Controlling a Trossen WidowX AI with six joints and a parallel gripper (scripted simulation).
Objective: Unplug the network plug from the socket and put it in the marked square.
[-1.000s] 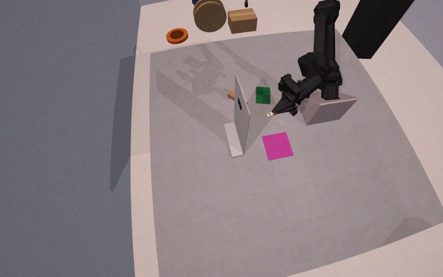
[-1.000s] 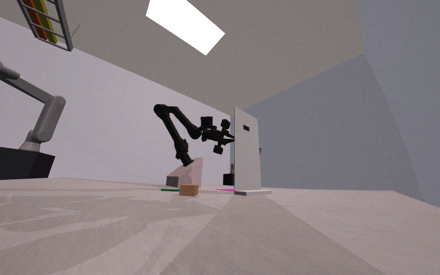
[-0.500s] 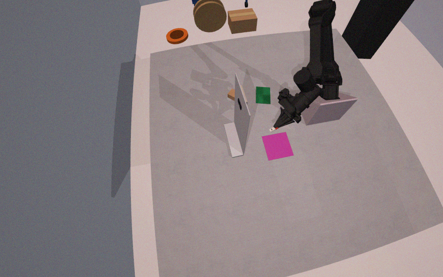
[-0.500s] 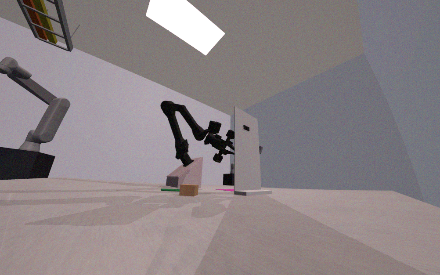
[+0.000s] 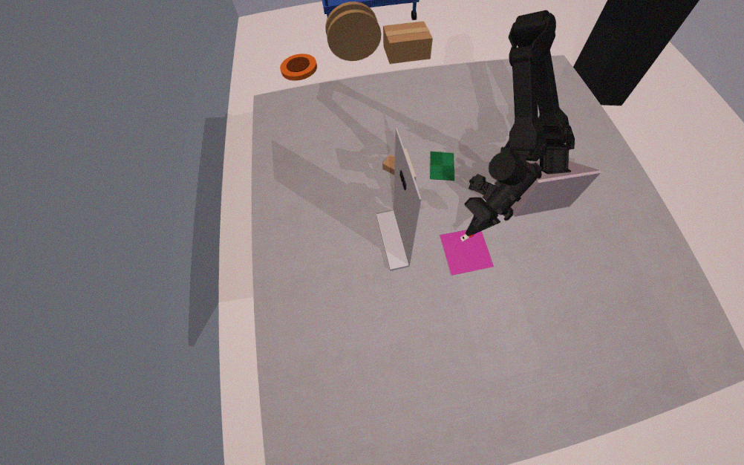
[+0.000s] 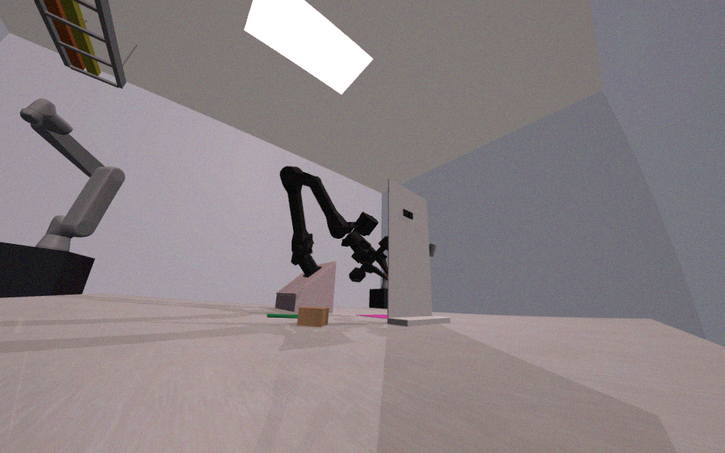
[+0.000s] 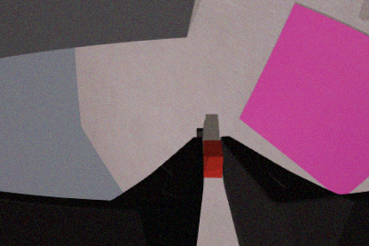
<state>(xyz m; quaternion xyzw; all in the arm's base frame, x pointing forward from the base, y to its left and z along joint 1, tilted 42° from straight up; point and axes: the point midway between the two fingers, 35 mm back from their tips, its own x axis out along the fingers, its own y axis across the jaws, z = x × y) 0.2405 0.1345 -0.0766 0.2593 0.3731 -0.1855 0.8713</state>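
The magenta marked square lies 20 mm behind my gripper tip and 110 mm below it. The rest, counted from my gripper tip: grey upright panel: 160 mm ahead, 50 mm to the right, 40 mm above; then red network plug: right at my gripper tip.
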